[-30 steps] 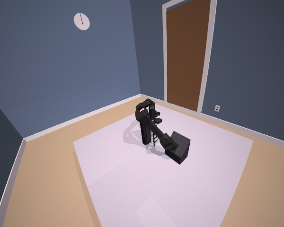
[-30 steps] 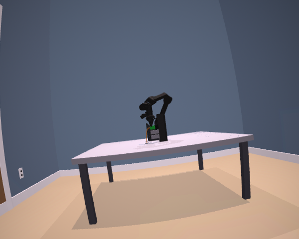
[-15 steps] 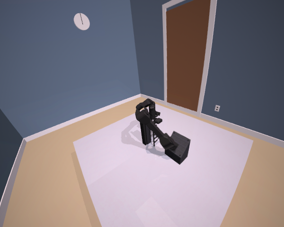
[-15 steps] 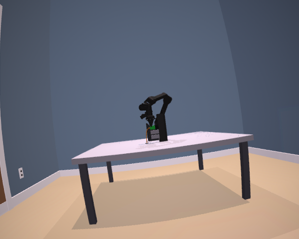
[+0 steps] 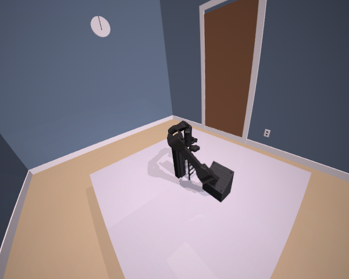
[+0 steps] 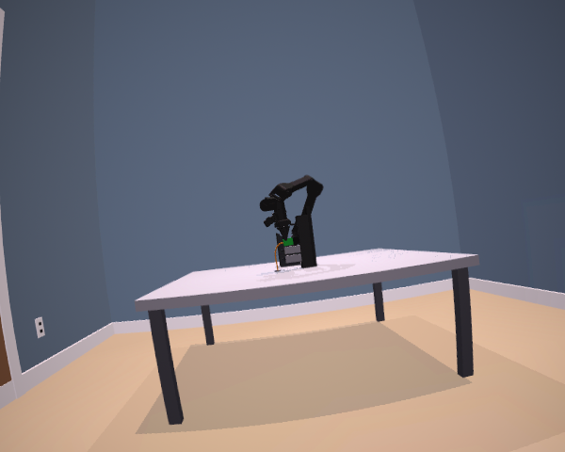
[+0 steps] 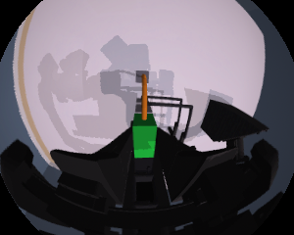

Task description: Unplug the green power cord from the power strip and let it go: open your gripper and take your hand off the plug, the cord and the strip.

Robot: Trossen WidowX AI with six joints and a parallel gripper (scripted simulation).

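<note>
Now: the green plug 1 cm behind my gripper tip and 3 cm to the left of it. The rest, counted from my gripper tip: black power strip: 1 cm behind, 10 cm to the left, 1 cm below.
</note>
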